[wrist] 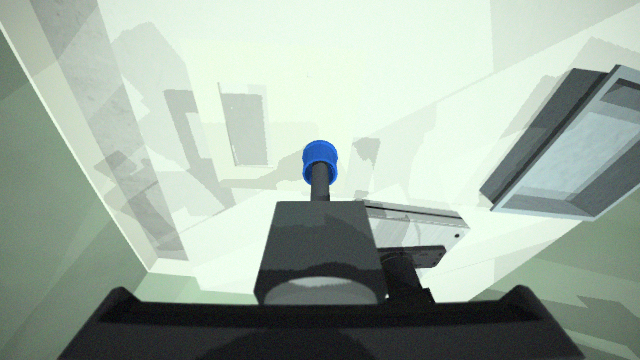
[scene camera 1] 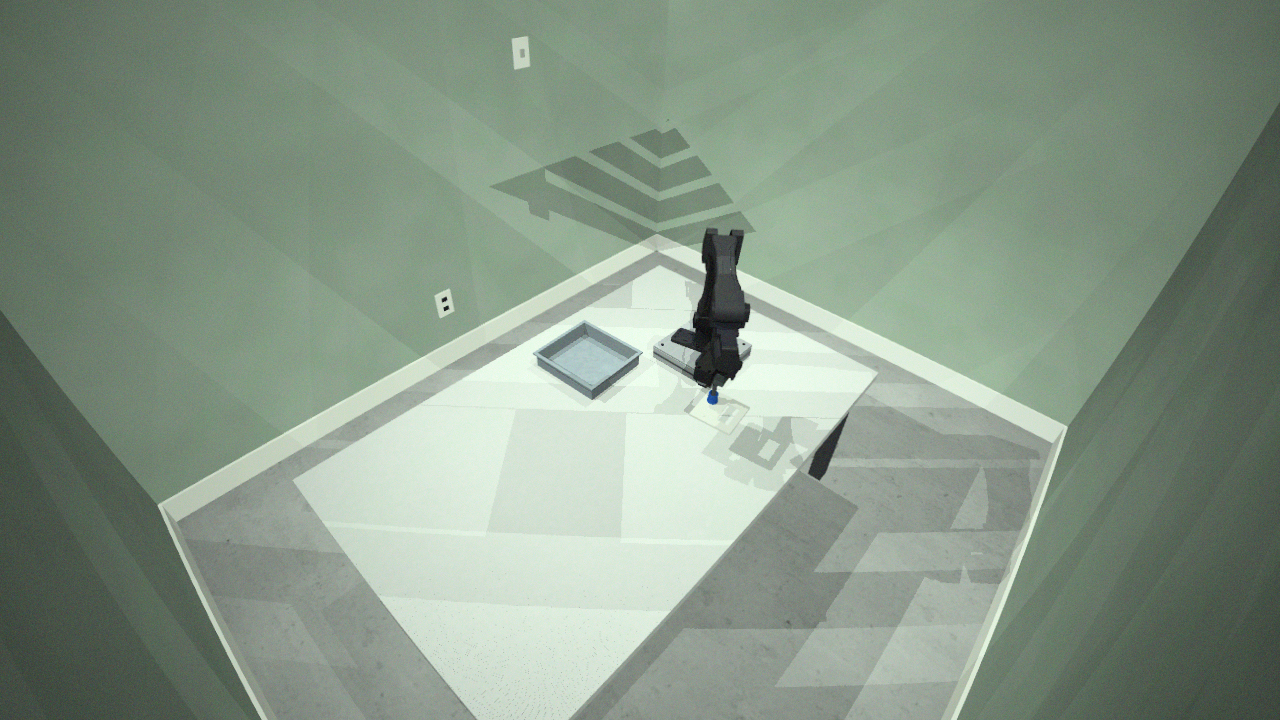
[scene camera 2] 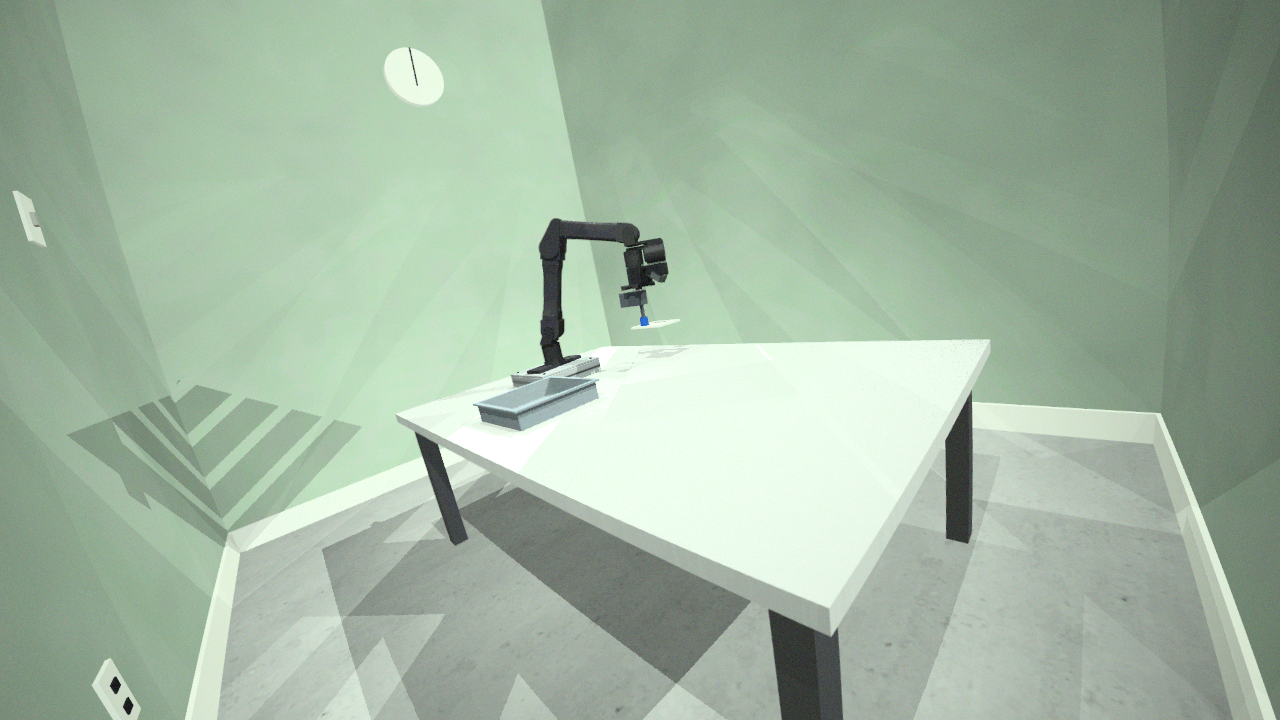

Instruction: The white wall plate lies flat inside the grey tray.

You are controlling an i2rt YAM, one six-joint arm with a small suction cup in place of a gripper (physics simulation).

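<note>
The white wall plate (scene camera 1: 728, 415) (scene camera 2: 664, 323) (wrist: 292, 100) hangs from my blue suction cup, roughly level and raised above the table, with its rectangular opening to the left of the cup in the wrist view. My gripper (scene camera 1: 712, 399) (scene camera 2: 643, 321) (wrist: 320, 150) is on the plate near one edge and holds it. The grey tray (scene camera 1: 563, 377) (scene camera 2: 559, 408) (wrist: 542, 130) stands open on the table, apart from the plate; it is left of the arm in scene camera 1 and at the right in the wrist view. No object shows in its visible inside.
The arm's pale base block (scene camera 1: 673, 358) (scene camera 2: 586, 367) (wrist: 417, 227) stands on the white table (scene camera 1: 429, 465) (scene camera 2: 716, 465), beside the tray and between it and the arm's side. The table edge is close to the plate on the right in scene camera 1. Green walls rise behind.
</note>
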